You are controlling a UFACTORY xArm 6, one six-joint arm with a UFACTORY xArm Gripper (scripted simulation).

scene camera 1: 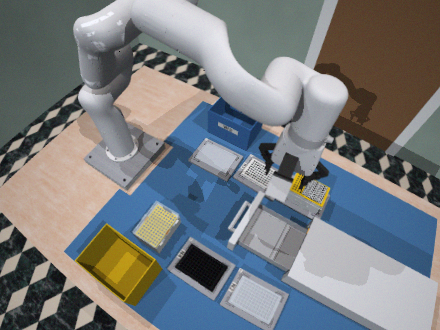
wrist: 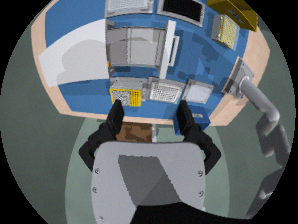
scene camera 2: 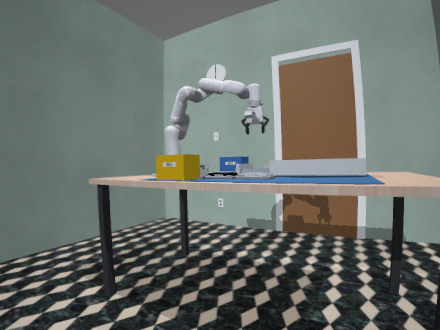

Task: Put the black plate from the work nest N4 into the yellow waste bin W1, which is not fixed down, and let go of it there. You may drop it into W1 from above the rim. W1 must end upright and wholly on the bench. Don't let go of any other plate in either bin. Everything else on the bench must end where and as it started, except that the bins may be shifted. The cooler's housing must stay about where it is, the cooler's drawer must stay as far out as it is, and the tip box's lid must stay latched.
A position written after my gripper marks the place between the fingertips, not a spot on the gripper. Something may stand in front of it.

Observation:
I see my gripper (scene camera 1: pixel 284 177), a black plate (scene camera 1: pixel 199 272), a cooler (scene camera 1: pixel 350 277), a blue bin (scene camera 1: pixel 241 136), a yellow waste bin W1 (scene camera 1: pixel 109 255), a white plate (scene camera 1: pixel 249 296) and a white plate (scene camera 1: pixel 217 158).
The cooler also shows in the wrist view (wrist: pixel 82 54) and in scene camera 2 (scene camera 2: pixel 352 166). The yellow waste bin W1 is seen too in scene camera 2 (scene camera 2: pixel 181 166). My gripper also shows in the wrist view (wrist: pixel 150 106).

